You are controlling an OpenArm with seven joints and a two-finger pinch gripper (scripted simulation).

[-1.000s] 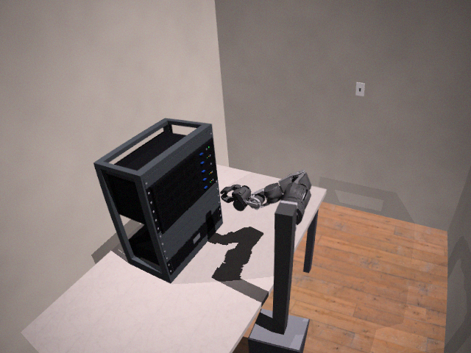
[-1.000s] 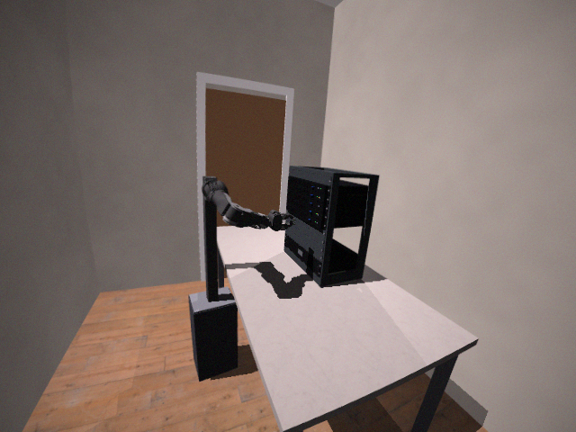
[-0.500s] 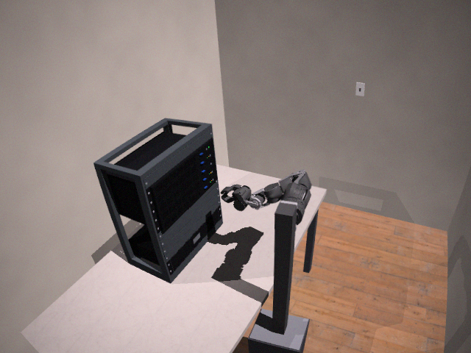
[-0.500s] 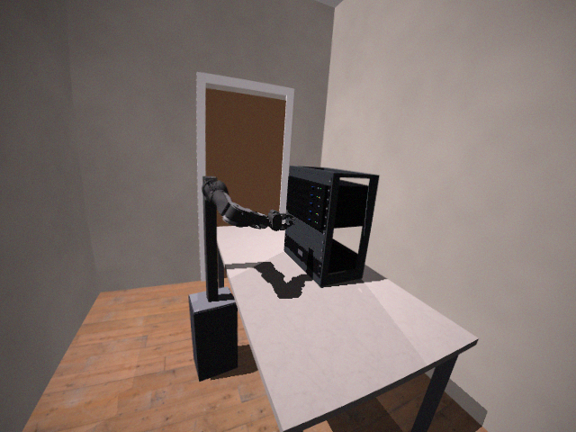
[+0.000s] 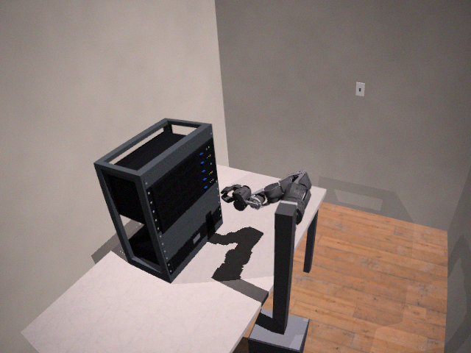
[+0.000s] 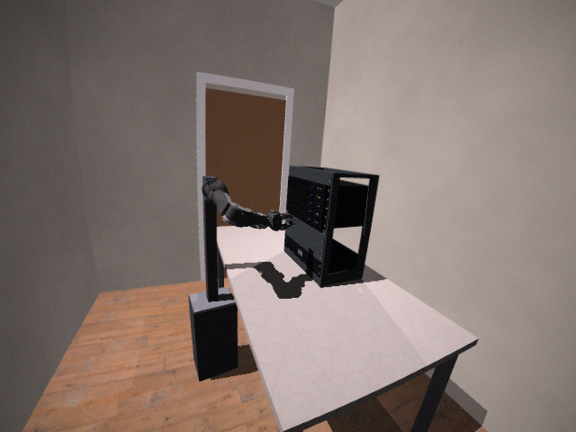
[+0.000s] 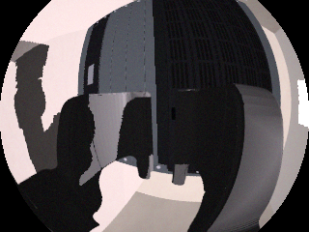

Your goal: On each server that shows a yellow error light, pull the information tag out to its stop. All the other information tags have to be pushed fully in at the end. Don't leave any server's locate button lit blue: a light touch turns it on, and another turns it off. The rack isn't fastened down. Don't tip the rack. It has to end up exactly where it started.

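Now: the white information tag 14 cm ahead of my hand and 2 cm to the right of it.
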